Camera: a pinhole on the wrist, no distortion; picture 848 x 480 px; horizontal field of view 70.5 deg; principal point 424.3 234.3 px. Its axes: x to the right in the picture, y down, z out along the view. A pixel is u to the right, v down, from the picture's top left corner.
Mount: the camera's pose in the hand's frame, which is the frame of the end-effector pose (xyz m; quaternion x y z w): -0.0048 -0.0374 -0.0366 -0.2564 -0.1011 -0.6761 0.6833
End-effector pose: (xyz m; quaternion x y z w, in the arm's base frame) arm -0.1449 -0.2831 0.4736 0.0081 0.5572 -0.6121 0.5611
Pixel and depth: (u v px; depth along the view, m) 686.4 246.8 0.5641
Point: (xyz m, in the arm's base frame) 0.1622 -0.7590 0.5814
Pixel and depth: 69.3 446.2 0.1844
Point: -0.0450 -0.3445 0.3391
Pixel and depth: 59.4 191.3 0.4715
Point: 0.2910 -0.3602 0.2360
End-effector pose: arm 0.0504 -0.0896 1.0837 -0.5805 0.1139 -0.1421 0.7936
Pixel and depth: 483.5 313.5 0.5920
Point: 0.4192 0.3196 1.0363
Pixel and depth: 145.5 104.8 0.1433
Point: 0.0706 -0.0073 1.0140
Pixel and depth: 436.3 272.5 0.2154
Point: 0.1567 0.0383 1.0662
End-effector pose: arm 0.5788 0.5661 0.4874 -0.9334 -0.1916 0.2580 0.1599
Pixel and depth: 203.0 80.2 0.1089
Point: 0.5606 0.5238 0.4373
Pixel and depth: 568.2 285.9 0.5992
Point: 0.4685 0.6401 -0.0711
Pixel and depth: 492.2 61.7 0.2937
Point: 0.4482 0.5343 0.2642
